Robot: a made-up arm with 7 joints.
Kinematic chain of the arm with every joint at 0, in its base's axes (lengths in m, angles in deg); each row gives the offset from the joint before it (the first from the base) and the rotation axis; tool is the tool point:
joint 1: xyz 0 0.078 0 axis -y
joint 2: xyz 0 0.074 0 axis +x
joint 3: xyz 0 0 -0.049 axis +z
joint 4: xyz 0 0 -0.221 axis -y
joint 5: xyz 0 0 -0.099 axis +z
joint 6: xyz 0 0 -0.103 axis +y
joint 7: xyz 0 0 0 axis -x
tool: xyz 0 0 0
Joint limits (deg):
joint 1: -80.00..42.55
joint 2: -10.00..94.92
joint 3: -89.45..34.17
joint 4: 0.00..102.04
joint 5: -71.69..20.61
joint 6: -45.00..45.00
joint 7: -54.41..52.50
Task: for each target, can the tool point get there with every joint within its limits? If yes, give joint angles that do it. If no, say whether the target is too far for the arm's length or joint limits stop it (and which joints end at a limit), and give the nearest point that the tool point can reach.
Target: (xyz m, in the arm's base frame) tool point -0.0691 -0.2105 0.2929
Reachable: no: joint limits stop it (at a limit: joint 1, joint 2, joint 3, joint 4) | nearest point -0.1869 -0.0821 -0.0349 | short by 0.371 m
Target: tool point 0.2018 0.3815 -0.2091
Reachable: yes | joints 11.06 63.92 -36.82 77.60 -21.69 -7.69 -26.04
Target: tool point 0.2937 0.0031 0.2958
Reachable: no: joint limits stop it (at a limit: joint 1, joint 2, joint 4) | nearest point 0.2808 0.0465 -0.0311 | short by 0.330 m
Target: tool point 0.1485 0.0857 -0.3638
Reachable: yes | joints -1.47 4.52 -30.90 65.58 -39.74 6.23 -34.14
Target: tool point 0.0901 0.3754 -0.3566
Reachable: yes | joints -9.05 40.13 -17.96 49.03 -33.81 2.19 12.27
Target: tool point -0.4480 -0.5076 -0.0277
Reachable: no: too far | nearest point -0.3177 -0.0887 -0.0578 | short by 0.440 m
